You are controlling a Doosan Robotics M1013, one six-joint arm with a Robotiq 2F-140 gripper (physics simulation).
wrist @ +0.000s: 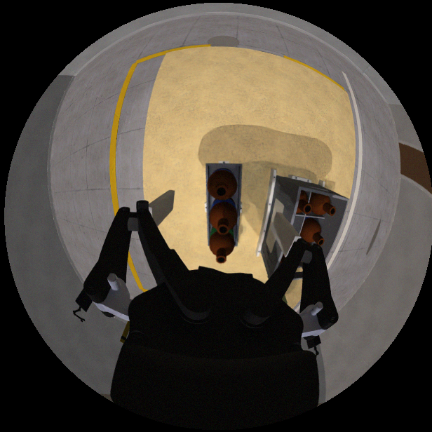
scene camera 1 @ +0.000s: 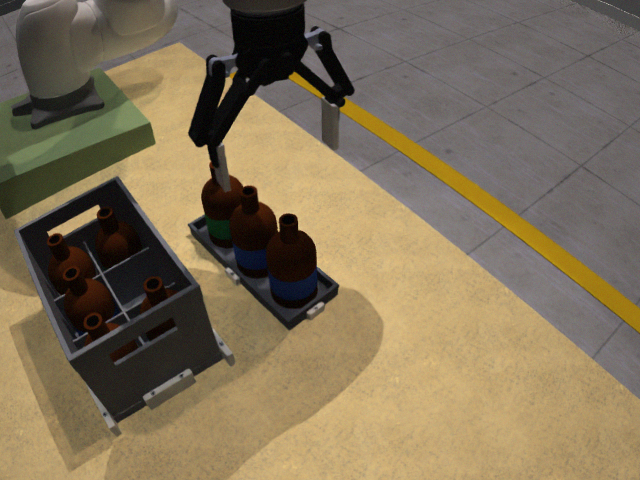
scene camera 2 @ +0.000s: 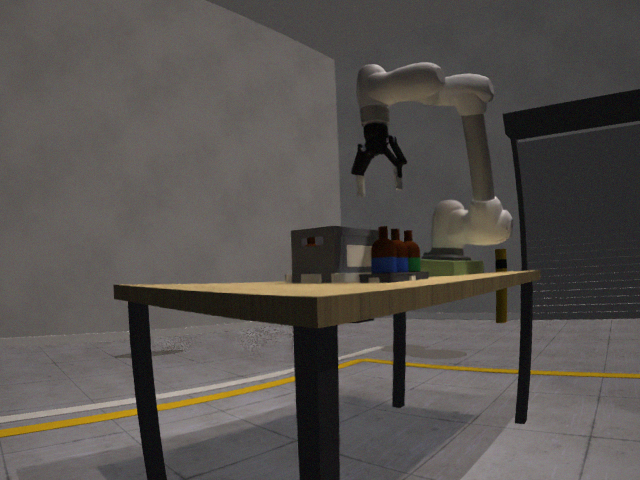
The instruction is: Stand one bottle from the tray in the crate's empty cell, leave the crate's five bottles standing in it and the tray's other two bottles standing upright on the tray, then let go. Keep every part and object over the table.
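Seen in the pictures: gripper, fingertip midpoint: [scene camera 1: 278, 163] [scene camera 2: 379, 192]; arm's base at its link origin: [scene camera 1: 64, 102] [scene camera 2: 446, 259].
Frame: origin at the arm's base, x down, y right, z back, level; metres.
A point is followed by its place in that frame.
My gripper [scene camera 1: 277, 167] @[x -0.191, y -0.236, z -0.737 m] [scene camera 2: 379, 191] @[x -0.191, y -0.236, z -0.737 m] [wrist: 224, 209] is open and empty, high above the tray [scene camera 1: 258, 296] @[x 0.058, y -0.187, z -0.725 m] [scene camera 2: 392, 277] @[x 0.057, y -0.297, z -0.765 m] [wrist: 239, 172]. In the wrist view the tray's row lies between the fingers. Three brown bottles stand upright on the tray: a green-banded one [scene camera 1: 217, 230] @[x 0.023, y -0.179, z -0.593 m] [scene camera 2: 414, 264] @[x 0.021, y -0.240, z -0.584 m] [wrist: 220, 244], a middle blue-banded one [scene camera 1: 253, 224] @[x -0.046, y -0.213, z -0.678 m] [wrist: 222, 212] and an end blue-banded one [scene camera 1: 292, 253] @[x -0.048, y -0.235, z -0.759 m] [scene camera 2: 384, 256] @[x -0.002, y -0.268, z -0.763 m] [wrist: 221, 182]. The grey crate [scene camera 1: 155, 369] @[x 0.003, y 0.003, z -0.806 m] [scene camera 2: 310, 266] @[x 0.017, y 0.007, z -0.806 m] holds five bottles; its empty cell [scene camera 1: 129, 279] @[x 0.016, y -0.012, z -0.623 m] is the middle one nearest the tray. A finger hides part of the crate in the wrist view.
The crate's tall walls stand beside the tray, with a narrow strip of table [scene camera 1: 361, 372] @[x 0.071, y -0.255, z -0.913 m] [scene camera 2: 232, 289] @[x 0.071, y -0.245, z -1.228 m] [wrist: 250, 90] between them. Small pale blocks [scene camera 1: 169, 387] @[x 0.042, y -0.003, z -0.817 m] sit against the crate's base. The green robot base [scene camera 1: 77, 139] @[x -0.002, y -0.006, z -0.196 m] [scene camera 2: 452, 267] @[x 0.036, y -0.164, z -0.219 m] stands behind the crate. The table edge runs along the tray's other side.
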